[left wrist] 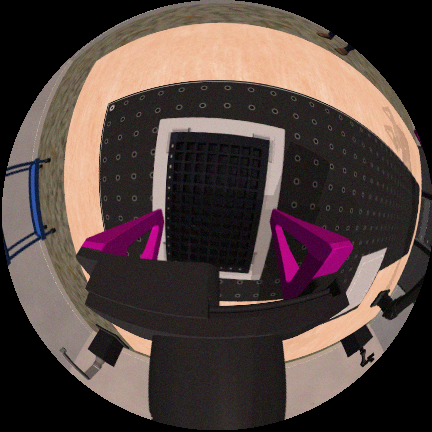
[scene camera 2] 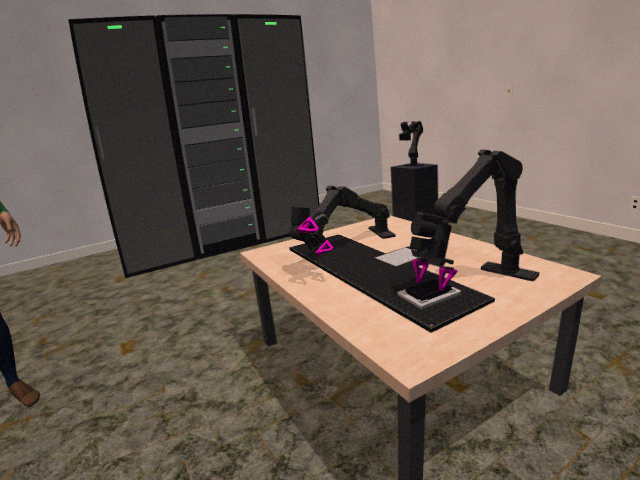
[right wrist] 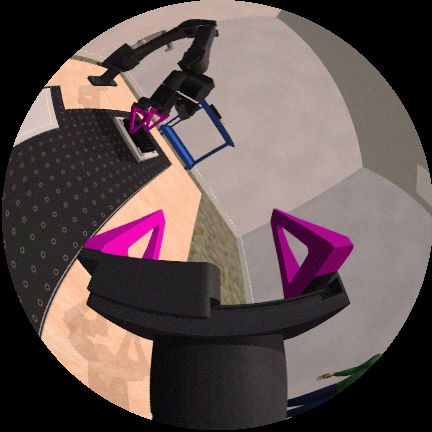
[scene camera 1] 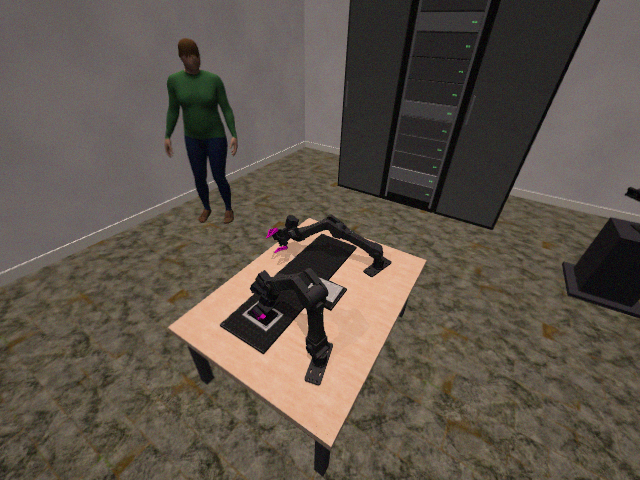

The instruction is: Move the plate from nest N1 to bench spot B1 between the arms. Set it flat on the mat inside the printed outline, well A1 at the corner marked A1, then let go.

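Places are measured from the left arm's base along level axes (x right, y back, z down), in millimetres.
Pixels of known places: left gripper, fingertip midpoint: [left wrist: 216, 214] [scene camera 2: 429, 286] [right wrist: 138, 131] [scene camera 1: 264, 312]; right gripper, fingertip midpoint: [scene camera 2: 325, 239] [right wrist: 217, 214] [scene camera 1: 271, 245]; left arm's base, origin of the base link: [scene camera 2: 509, 272] [right wrist: 102, 81] [scene camera 1: 319, 361]; right arm's base, origin of the base link: [left wrist: 380, 296] [scene camera 2: 381, 232] [scene camera 1: 377, 267].
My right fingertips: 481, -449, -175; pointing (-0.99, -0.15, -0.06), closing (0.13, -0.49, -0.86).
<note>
Ahead of a thing's pixels: the offset from my right fingertips to its top centre, as dx, dy, dz. Level surfaces: height alone.
The black well plate @(-346, +112, +136) [scene camera 2: 419, 290] [left wrist: 217, 190] [right wrist: 146, 141] sits flat in the white frame of nest N1 @(-346, +112, +144) [scene camera 1: 265, 327] [scene camera 2: 439, 299] [left wrist: 161, 170]. My left gripper [scene camera 1: 261, 316] [scene camera 2: 430, 284] [left wrist: 216, 214] is open, pointing down low over the plate, one finger toward each long side; contact cannot be told. Its body hides the plate's near edge and the nest's near left corner in the left wrist view. My right gripper [scene camera 1: 271, 243] [scene camera 2: 308, 239] [right wrist: 217, 214] is open and empty, away from the plate. The pale mat of B1 @(-71, +344, +160) [scene camera 1: 334, 290] [scene camera 2: 393, 257] [right wrist: 37, 117] lies between the arms; its A1 mark is unreadable.
A long black perforated board @(dz +162) [scene camera 1: 323, 258] [scene camera 2: 356, 268] carries the nest and lies on the wooden table @(dz +175) [scene camera 1: 206, 315] [scene camera 2: 341, 315], beside the pale mat. The left arm's elbow overhangs the mat in scene camera 1. A person [scene camera 1: 199, 108] stands beyond the table.
</note>
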